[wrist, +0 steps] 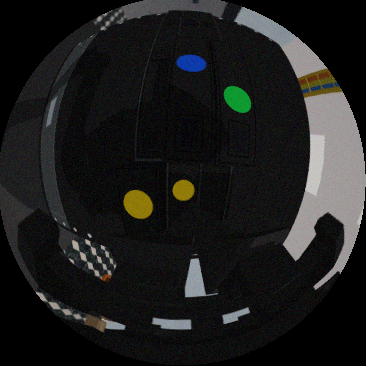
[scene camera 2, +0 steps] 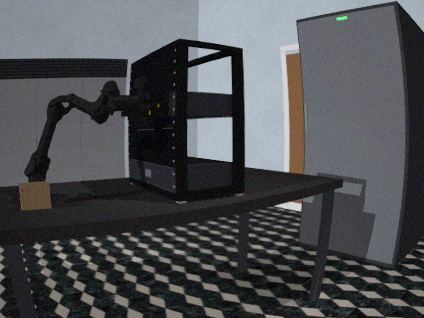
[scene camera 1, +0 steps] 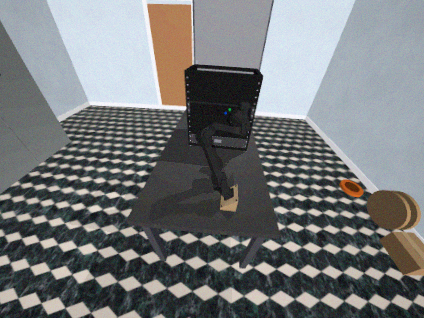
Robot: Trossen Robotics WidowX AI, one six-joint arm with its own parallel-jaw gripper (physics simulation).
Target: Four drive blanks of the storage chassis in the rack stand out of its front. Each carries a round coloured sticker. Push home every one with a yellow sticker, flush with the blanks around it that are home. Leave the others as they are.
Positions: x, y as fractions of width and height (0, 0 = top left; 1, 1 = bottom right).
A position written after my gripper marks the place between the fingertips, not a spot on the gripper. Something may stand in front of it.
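A rack is here in the scene, and I see it in scene camera 2 (scene camera 2: 0.37, 0.51), in the wrist view (wrist: 0.27, 0.45) and in scene camera 1 (scene camera 1: 0.49, 0.29). My own gripper is in scene camera 2 (scene camera 2: 0.38, 0.32), and the wrist view shows my gripper too (wrist: 0.52, 0.57).
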